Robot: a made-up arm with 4 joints.
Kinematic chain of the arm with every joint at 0, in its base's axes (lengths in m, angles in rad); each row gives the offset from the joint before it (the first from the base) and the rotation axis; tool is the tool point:
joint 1: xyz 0 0 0.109 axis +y
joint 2: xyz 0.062 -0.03 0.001 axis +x
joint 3: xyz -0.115 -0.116 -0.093 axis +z
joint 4: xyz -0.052 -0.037 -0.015 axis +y
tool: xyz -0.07 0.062 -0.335
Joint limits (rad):
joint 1: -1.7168..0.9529
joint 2: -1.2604..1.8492
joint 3: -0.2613..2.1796
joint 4: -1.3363..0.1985
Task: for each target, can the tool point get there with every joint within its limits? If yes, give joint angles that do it. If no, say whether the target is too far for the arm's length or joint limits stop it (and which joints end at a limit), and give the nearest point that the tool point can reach.
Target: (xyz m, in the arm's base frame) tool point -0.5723 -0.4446 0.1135
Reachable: no: too far | nearest point -0.4116 -0.3438 0.0825 | short by 0.192 m
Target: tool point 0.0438 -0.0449 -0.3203
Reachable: yes | joints -0.0584 0.1493 0.1616 -0.5914
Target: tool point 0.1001 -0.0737 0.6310
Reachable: no: joint limits stop it (at a limit: joint 1, joint 4) | nearest point 0.2281 -0.0950 0.3492 | short by 0.310 m
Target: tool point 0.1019 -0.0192 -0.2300
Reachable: yes | joints -0.2932 -0.1683 1.1660 -0.9989
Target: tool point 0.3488 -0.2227 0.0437
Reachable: yes | joints -1.2200 -0.3896 0.3770 -0.7662
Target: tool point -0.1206 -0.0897 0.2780
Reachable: no: joint limits stop it (at a limit: joint 1, joint 2, joint 3, joint 4) | nearest point -0.2532 -0.2470 0.1999 | short by 0.220 m
